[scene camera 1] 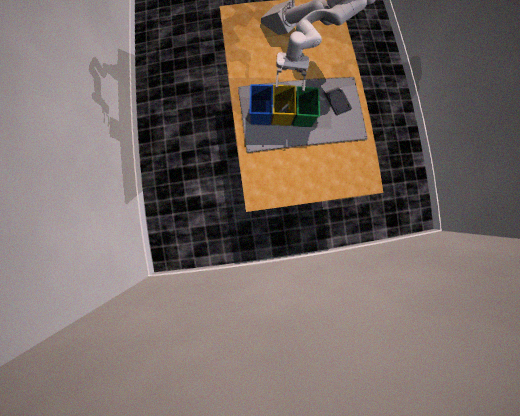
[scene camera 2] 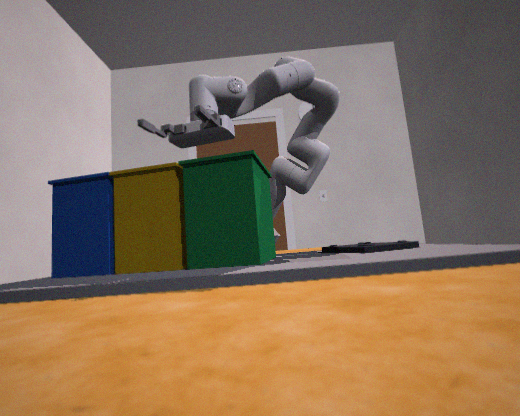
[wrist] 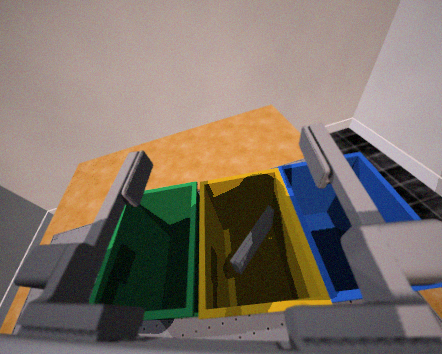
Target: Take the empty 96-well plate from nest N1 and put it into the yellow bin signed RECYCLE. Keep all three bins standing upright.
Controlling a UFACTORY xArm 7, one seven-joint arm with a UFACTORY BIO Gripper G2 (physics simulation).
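Places are measured from the arm's base along level axes (x ahead, y left, z up), in millimetres.
Pixels of known places: end effector, tool point: (scene camera 1: pixel 290 86) (scene camera 2: pixel 173 120) (wrist: pixel 219 166); arm's base, origin of the base link: (scene camera 1: pixel 289 16).
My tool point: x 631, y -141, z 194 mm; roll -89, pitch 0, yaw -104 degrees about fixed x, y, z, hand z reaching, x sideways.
Ahead of a thing's pixels: the offset from my tool point to its top centre. "pt": to the spot under its first point. Level surfaces: height alone.
The 96-well plate {dx +33, dy -28, dz -218 mm} (scene camera 1: pixel 285 107) (wrist: pixel 252 242) is inside the yellow bin {dx +7, dy -14, dz -127 mm} (scene camera 1: pixel 283 119) (scene camera 2: pixel 148 220) (wrist: pixel 309 250). It shows as a narrow grey shape, nearly edge-on and slanted; its lower part is hard to make out. My gripper (scene camera 1: pixel 291 87) (scene camera 2: pixel 172 117) (wrist: pixel 227 165) is open and empty, above the bins' rims and near their arm-side edge in scene camera 1. The blue bin {dx -12, dy -143, dz -127 mm} (scene camera 1: pixel 261 118) (scene camera 2: pixel 82 227) and the green bin {dx +33, dy +119, dz -127 mm} (scene camera 1: pixel 307 120) (scene camera 2: pixel 220 215) (wrist: pixel 194 250) stand on either side of the yellow bin. All three bins are upright.
The bins stand on a grey board (scene camera 1: pixel 330 130) (scene camera 2: pixel 150 290), on an orange table top {dz -319 mm} (scene camera 1: pixel 310 175) (scene camera 2: pixel 250 350) (wrist: pixel 200 140). A flat dark piece {pt dx -28, dy +390, dz -294 mm} (scene camera 1: pixel 340 101) (scene camera 2: pixel 370 246) lies on the board beyond the green bin. Its label is not readable.
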